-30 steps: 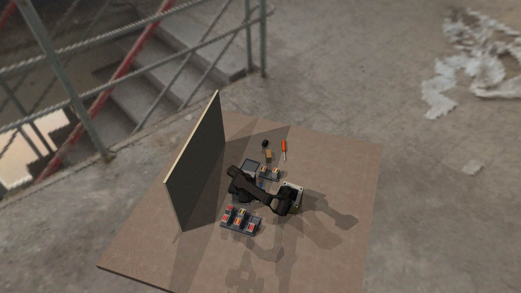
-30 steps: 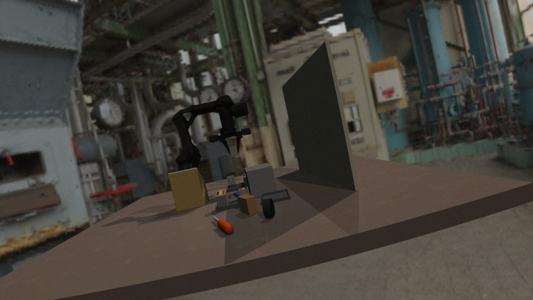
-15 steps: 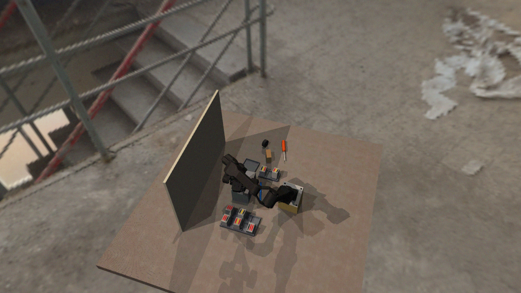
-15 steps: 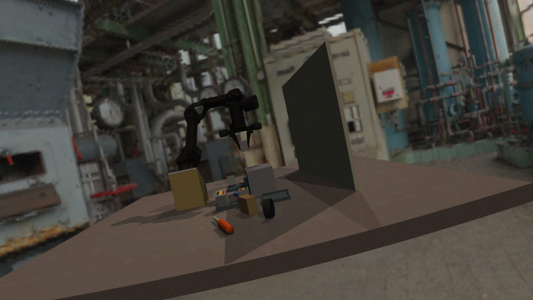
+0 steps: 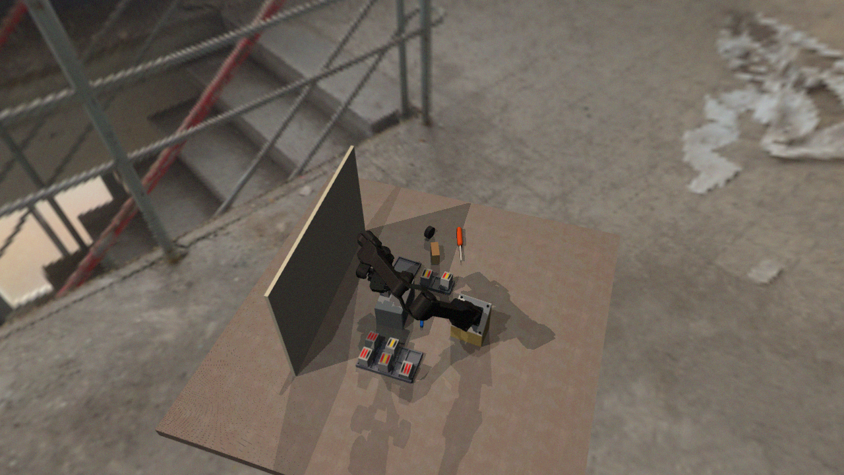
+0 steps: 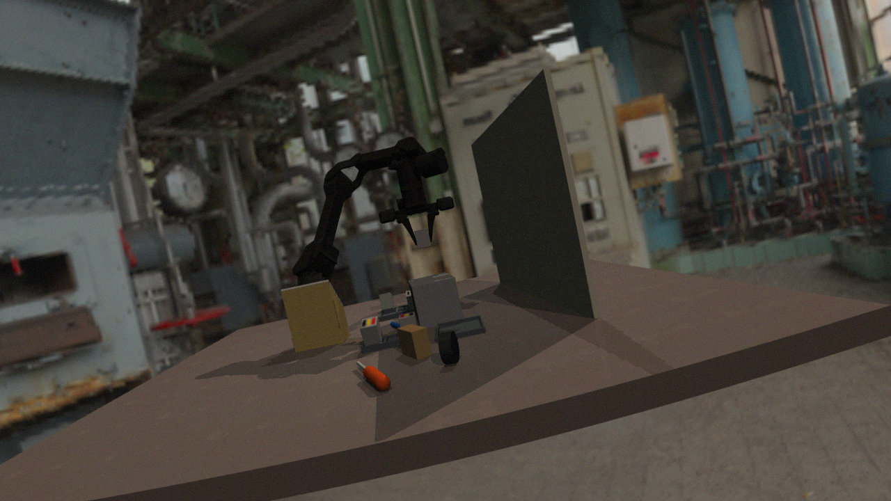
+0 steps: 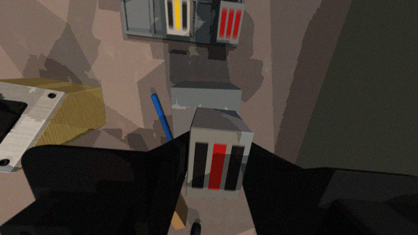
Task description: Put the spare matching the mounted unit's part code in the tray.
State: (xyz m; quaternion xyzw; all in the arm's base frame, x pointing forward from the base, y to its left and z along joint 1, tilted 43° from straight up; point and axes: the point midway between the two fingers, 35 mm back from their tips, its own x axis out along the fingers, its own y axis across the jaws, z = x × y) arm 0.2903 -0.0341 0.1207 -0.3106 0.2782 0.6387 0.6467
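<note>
Right now the flat grey tray is 230 mm to the right of my gripper tip, 180 mm below it and 40 mm ahead of it. Round my gripper tip: tall dark panel 250 mm ahead, 40 mm above, 20 mm to the right; grey spare 20 mm above; blue pen 180 mm below, 100 mm behind, 80 mm to the right.
</note>
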